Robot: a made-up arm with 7 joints.
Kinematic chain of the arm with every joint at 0, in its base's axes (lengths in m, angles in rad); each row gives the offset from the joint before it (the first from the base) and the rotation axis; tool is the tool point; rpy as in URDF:
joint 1: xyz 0 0 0.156 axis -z
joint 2: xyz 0 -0.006 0.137 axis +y
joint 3: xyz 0 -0.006 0.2 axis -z
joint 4: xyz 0 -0.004 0.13 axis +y
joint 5: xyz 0 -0.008 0.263 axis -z
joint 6: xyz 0 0 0.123 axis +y
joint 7: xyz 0 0 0.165 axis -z
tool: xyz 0 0 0 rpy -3.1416 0 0
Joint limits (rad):
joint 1: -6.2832..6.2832
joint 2: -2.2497..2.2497
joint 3: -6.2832..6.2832
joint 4: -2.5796..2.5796
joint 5: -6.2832..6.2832
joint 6: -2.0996..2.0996
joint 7: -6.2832..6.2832
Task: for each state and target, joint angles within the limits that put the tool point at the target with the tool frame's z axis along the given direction. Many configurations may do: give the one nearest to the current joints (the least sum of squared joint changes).
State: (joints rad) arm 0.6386 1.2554 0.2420 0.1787 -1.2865 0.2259 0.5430
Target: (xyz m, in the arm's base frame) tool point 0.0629 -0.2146 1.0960 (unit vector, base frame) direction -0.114 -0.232 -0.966
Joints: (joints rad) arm 0.9679 0.6006 -0.4455 -0.5312 -1.6834 0.5083 0.5430
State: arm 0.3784 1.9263 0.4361 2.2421 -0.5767 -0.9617 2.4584
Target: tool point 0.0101 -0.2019 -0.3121 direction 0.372 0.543 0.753
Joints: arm 0.5954 2.0087 0.0751 1.6109 -1.0523 -0.7706 2.4584
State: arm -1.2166 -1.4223 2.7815 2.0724 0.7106 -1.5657 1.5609
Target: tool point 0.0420 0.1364 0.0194 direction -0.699 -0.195 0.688
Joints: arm -1.5561 -2.1715 3.5123 2.5698 1.1122 -1.5472 1.5609
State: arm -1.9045 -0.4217 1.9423 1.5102 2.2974 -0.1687 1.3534
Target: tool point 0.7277 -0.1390 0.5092 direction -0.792 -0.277 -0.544
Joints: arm -2.2783 -1.3057 1.5845 0.9860 1.7114 -0.4786 1.3534
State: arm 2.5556 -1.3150 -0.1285 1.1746 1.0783 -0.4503 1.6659
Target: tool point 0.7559 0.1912 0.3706 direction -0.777 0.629 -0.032
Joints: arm 2.7452 -1.7174 0.0330 0.4654 1.4090 -1.1075 1.6659
